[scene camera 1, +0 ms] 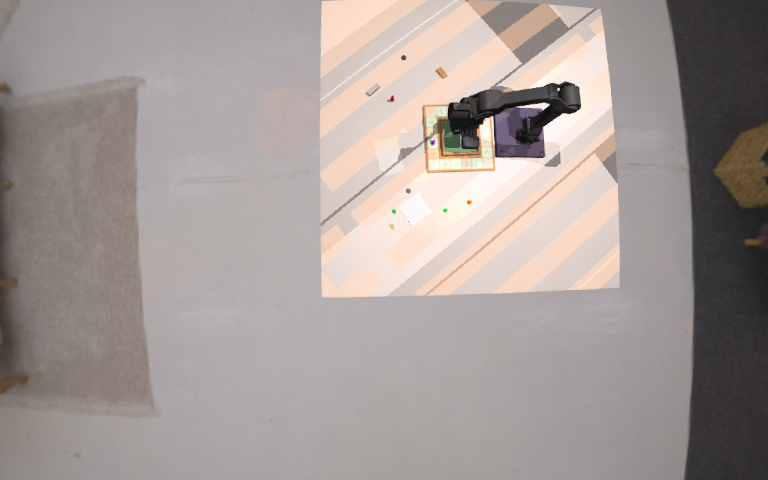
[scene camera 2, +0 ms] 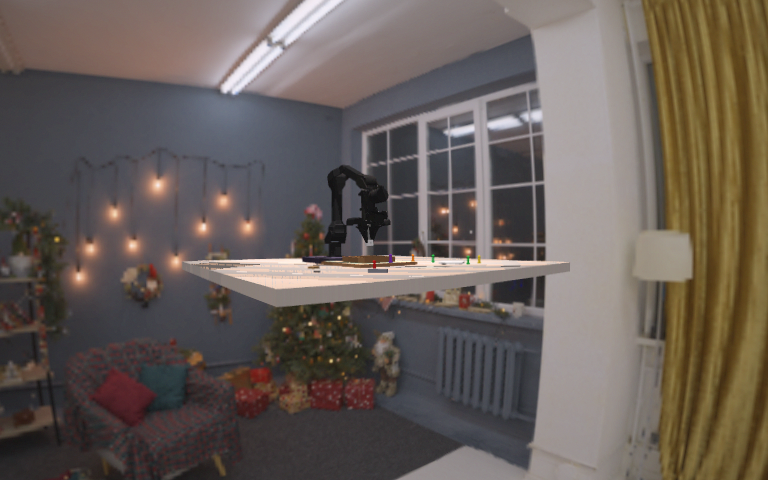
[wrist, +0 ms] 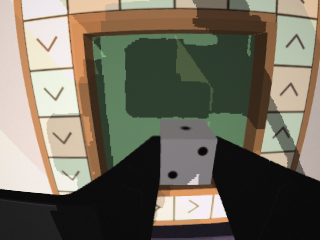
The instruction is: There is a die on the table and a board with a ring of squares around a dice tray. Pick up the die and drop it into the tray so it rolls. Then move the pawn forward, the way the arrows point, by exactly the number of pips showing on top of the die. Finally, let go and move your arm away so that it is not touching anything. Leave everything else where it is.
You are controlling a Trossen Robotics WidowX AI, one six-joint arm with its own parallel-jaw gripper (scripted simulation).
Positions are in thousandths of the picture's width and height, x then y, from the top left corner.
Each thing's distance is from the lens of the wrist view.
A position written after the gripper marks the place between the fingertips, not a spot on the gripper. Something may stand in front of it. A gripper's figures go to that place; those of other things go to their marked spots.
gripper (wrist: 577, 602): 10 cm
white die (wrist: 589, 615): 8 cm
green dice tray (wrist: 442, 331): 16 cm
The marked spots on the green dice tray and the white die are 10 cm apart.
